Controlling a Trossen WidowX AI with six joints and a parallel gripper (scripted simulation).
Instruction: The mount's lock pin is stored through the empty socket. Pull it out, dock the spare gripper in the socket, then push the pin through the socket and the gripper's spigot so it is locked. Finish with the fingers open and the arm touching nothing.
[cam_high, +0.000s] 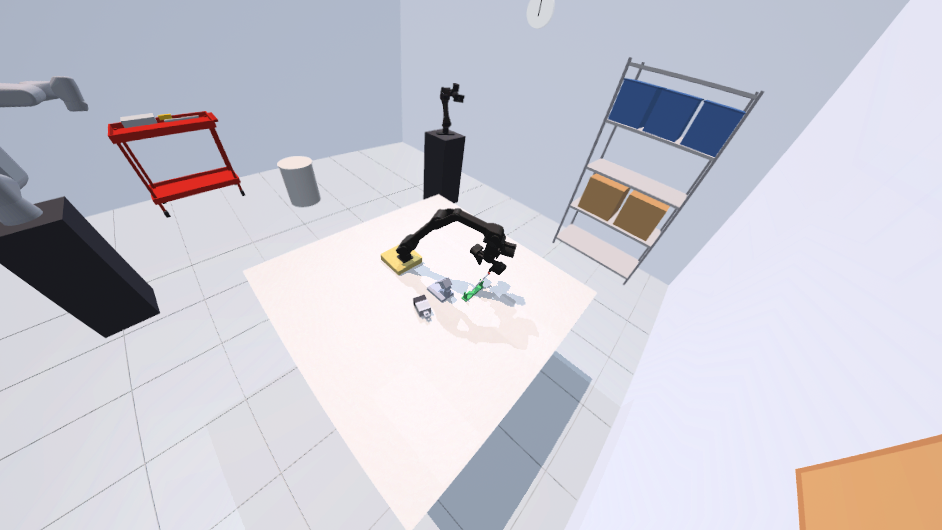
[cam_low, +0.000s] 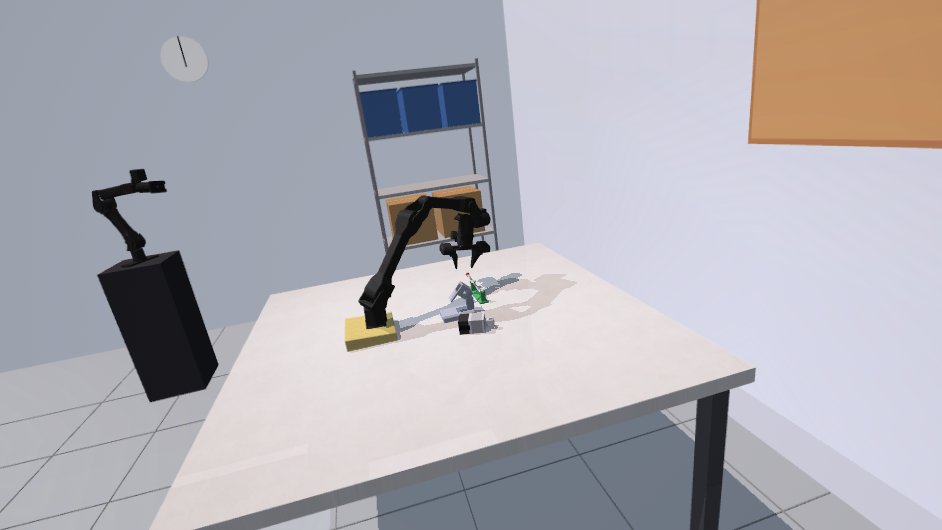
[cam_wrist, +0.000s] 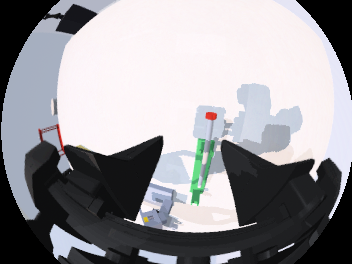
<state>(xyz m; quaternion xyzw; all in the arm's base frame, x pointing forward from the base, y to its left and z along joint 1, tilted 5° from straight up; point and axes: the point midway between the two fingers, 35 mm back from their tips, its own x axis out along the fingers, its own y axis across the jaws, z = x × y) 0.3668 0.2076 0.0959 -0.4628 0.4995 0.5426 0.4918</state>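
Now: gripper tip 10 cm to the left of the green cradle, 7 cm above it and 2 cm short of it. Also, from my gripper tip: grey mount 21 cm to the right, 7 cm behind, 4 cm below; then spare gripper 35 cm to the right, 7 cm below, 6 cm behind.
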